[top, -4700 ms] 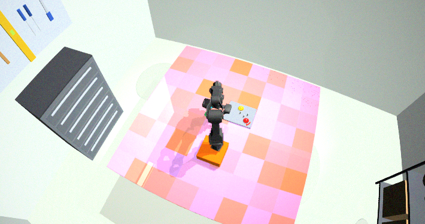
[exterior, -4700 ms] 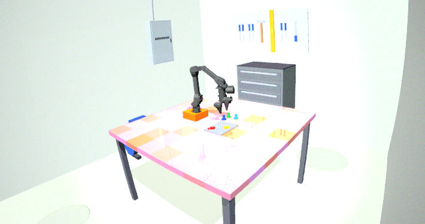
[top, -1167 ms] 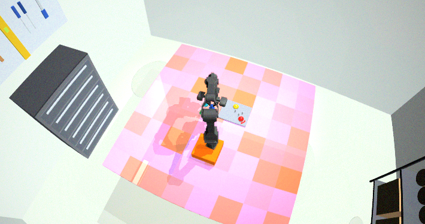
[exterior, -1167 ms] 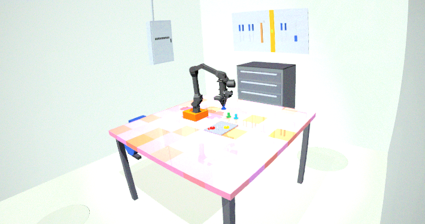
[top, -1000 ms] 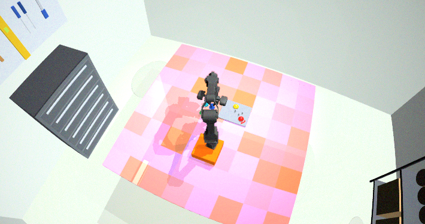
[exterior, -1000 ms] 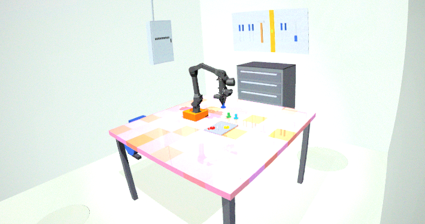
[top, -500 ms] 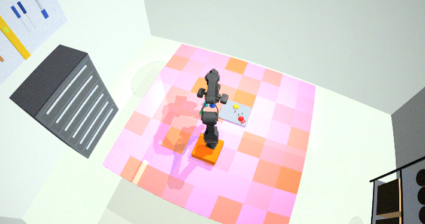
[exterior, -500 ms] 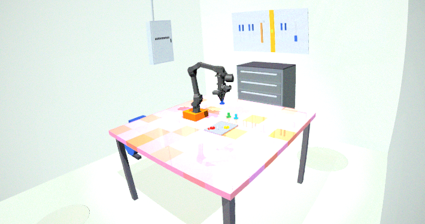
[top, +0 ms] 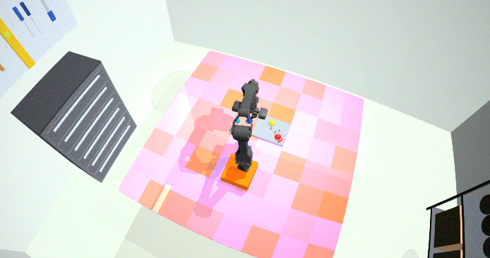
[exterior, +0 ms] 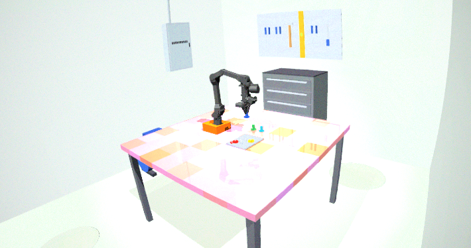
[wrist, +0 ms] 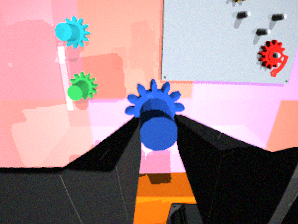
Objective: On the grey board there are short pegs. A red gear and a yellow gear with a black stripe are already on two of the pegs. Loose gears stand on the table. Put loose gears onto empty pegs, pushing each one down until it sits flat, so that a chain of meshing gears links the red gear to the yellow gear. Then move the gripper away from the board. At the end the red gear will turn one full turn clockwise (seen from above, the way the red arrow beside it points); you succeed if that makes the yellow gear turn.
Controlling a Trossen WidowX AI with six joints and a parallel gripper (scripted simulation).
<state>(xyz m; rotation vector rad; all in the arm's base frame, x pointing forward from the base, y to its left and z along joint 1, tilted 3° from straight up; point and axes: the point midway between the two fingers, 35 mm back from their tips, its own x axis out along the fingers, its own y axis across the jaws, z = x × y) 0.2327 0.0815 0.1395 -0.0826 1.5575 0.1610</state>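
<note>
My gripper tip is 5 cm short of the red gear, 18 cm to the left of it and 14 cm above it. From my gripper tip the other things lie so: cyan gear (5 cm ahead, 10 cm to the left, 14 cm below); blue gear (1 cm below); small green gear (3 cm behind, 9 cm to the left, 14 cm below).
</note>
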